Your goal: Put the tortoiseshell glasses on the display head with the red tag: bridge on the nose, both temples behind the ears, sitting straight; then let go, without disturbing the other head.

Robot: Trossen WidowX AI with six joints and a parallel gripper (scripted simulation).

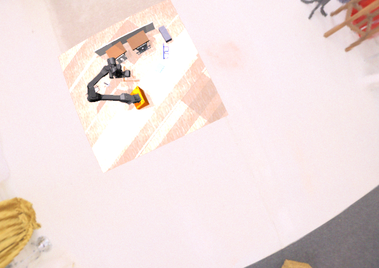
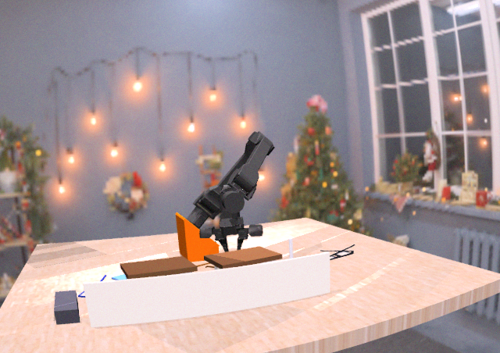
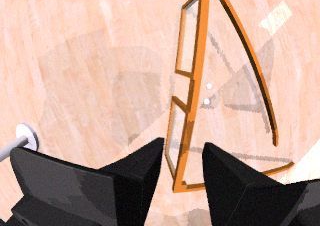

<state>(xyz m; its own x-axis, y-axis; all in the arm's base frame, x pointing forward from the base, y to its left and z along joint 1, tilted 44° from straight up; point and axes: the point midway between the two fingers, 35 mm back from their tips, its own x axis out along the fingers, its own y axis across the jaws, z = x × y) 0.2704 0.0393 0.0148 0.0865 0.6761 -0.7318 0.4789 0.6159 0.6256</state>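
My gripper tip is now 180 mm to the right of the disc, 40 mm short of it and 20 mm above it. Also, from my gripper tip: white panel (320 mm ahead, 180 mm to the right, 10 mm above); then display head (280 mm to the right, 170 mm ahead, 20 mm above); then blue square (320 mm to the right, 90 mm behind, 40 mm below).
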